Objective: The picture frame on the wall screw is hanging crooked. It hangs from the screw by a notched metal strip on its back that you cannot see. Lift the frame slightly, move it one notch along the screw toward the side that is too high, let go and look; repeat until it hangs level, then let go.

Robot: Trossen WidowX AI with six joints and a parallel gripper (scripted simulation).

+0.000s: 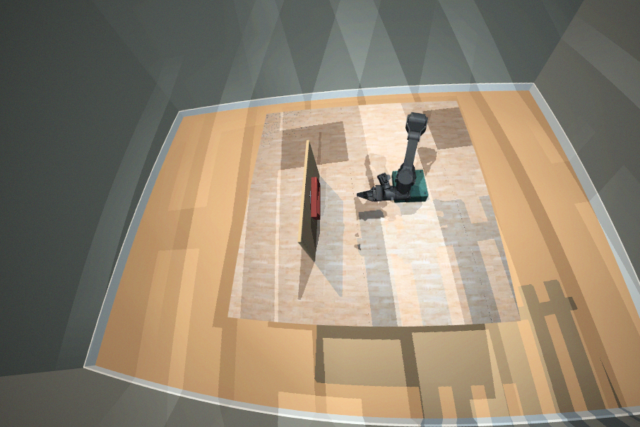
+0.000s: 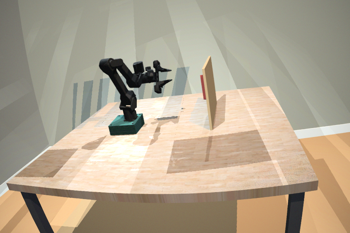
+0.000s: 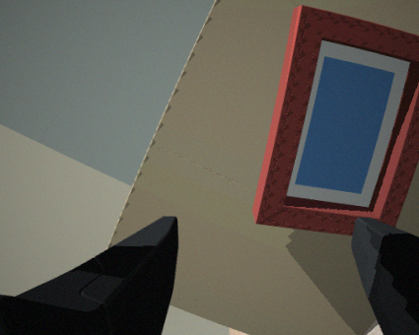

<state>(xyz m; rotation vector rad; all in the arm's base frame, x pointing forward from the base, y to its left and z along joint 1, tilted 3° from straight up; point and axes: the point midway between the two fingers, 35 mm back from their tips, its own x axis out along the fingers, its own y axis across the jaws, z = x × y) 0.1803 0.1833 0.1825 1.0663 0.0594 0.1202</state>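
Now: gripper tip 20 cm short of the picture frame, 9 cm above it and 1 cm to the left of it. From my gripper tip the other things lie so: wall panel 21 cm ahead, 10 cm below.
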